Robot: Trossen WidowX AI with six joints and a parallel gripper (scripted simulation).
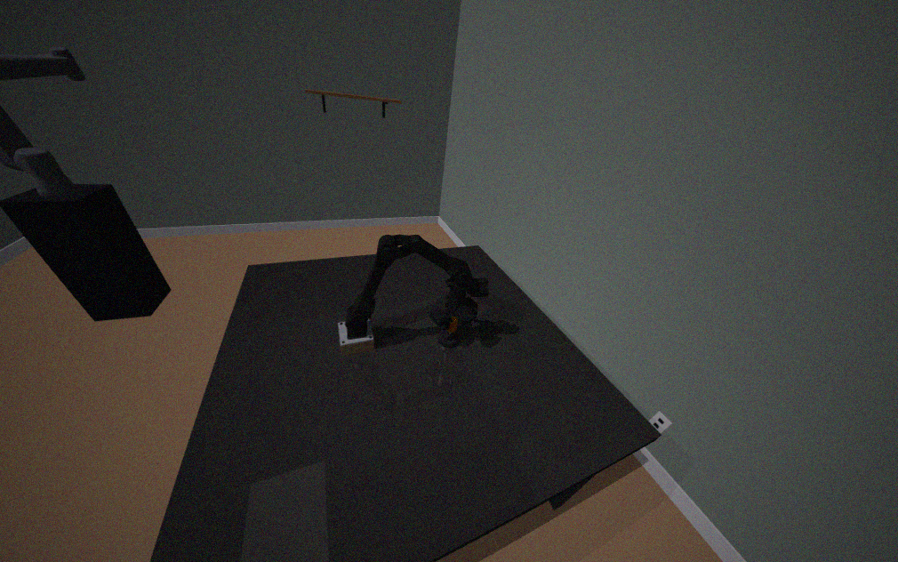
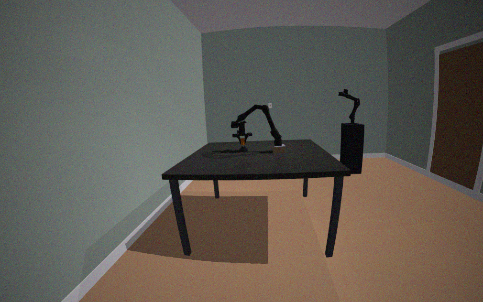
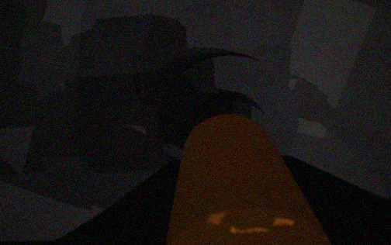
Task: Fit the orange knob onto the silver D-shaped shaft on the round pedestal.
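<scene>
Now: gripper tip 40 mm above the dark round pedestal. Also, from my gripper tip: orange knob (30 mm above).
</scene>
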